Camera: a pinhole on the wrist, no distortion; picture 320 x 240 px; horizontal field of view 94.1 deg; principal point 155.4 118.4 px. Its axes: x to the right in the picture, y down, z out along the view. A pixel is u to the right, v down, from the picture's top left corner.
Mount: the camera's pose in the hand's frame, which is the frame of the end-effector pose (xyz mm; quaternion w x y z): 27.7 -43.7 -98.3 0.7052 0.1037 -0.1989 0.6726
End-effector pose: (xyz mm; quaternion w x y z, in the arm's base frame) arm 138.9 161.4 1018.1 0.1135 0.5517 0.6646 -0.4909
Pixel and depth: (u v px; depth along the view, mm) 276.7 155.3 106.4
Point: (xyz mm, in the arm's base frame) 125.3 130.8 1015.1
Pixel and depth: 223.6 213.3 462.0
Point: 95.2 -327.1 1072.4
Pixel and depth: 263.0 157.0 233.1
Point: 107.8 -14.8 966.2
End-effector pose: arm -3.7 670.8 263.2 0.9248 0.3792 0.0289 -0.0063
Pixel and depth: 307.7 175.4 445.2
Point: -170.1 477.9 749.2
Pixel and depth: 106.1 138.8 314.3
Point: -66.8 386.4 177.2
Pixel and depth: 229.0 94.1 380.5
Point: 49.7 414.3 471.2
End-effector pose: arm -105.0 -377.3 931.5 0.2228 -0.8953 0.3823 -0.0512
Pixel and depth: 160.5 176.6 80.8
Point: -75.0 -333.0 989.7
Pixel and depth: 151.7 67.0 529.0
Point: 282.7 -154.8 694.3
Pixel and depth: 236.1 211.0 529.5
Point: -257.9 34.9 540.4
